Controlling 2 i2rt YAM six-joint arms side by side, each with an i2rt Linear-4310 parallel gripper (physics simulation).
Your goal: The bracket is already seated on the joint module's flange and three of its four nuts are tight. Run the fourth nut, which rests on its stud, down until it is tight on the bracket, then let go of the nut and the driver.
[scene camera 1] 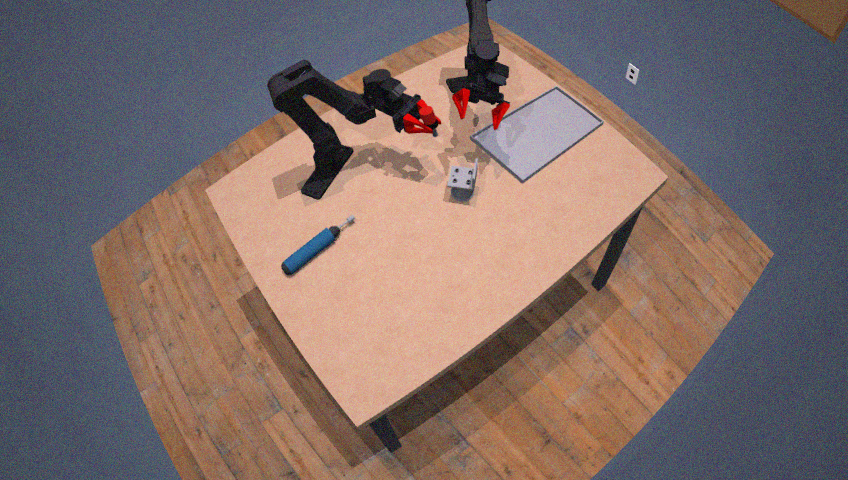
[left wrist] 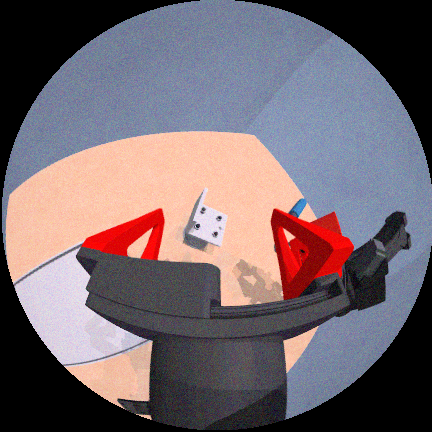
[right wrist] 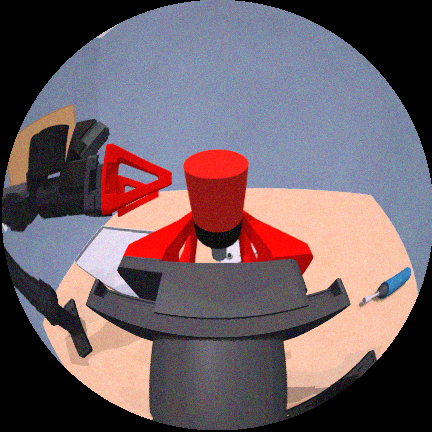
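Note:
The white angle bracket sits on the grey joint module, near the table's middle. Four dark nuts or stud ends show on its top face; how tight each is cannot be told. My right gripper is shut on the red driver, which has a black collar and a grey socket. The socket is up and to the left of the bracket in scene camera 1, apart from it. My left gripper is open and empty, above and behind the bracket.
A blue-handled tool with a metal shaft lies near the table's left edge in scene camera 1. A flat pale grey panel with a dark border lies at the back right, partly near my left gripper.

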